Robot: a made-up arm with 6 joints.
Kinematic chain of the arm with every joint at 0, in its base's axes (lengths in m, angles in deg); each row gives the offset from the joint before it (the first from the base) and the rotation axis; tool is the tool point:
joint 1: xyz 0 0 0.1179 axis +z
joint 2: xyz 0 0.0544 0 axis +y
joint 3: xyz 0 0 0.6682 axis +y
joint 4: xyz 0 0 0.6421 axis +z
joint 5: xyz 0 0 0 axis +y
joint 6: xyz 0 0 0.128 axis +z
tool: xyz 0 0 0
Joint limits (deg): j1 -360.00..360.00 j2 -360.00..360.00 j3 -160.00..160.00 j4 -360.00..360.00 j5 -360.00..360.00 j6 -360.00..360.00
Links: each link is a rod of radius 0.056 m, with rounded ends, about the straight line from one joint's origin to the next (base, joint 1, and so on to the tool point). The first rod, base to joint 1, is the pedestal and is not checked.
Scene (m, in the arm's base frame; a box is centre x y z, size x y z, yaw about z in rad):
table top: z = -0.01
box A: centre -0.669 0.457 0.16 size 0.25 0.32 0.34 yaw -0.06
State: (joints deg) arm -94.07 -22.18 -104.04 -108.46 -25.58 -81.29
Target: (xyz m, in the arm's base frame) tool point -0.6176 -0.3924 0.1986
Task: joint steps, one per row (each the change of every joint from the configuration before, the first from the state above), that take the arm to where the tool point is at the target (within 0.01 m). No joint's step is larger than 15 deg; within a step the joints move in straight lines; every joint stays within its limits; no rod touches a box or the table.
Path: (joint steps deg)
1: 13.11 3.13 0.41 -0.02 2.45 0.00
2: 13.12 3.13 0.42 -0.02 2.45 0.00
3: 13.11 3.13 0.41 -0.02 2.45 0.00
4: 13.11 3.13 0.42 -0.03 2.45 0.00
5: 13.12 3.13 0.41 -0.02 2.46 0.00
6: 13.13 -2.14 -3.46 -0.03 2.10 0.00
7: 13.13 -2.15 -3.47 -0.02 2.10 0.00
8: 13.14 -2.14 -3.46 -0.03 2.10 0.00
9: 13.13 -2.14 -3.47 -0.03 2.10 0.00
10: 13.13 -2.15 -3.46 -0.03 2.10 0.00

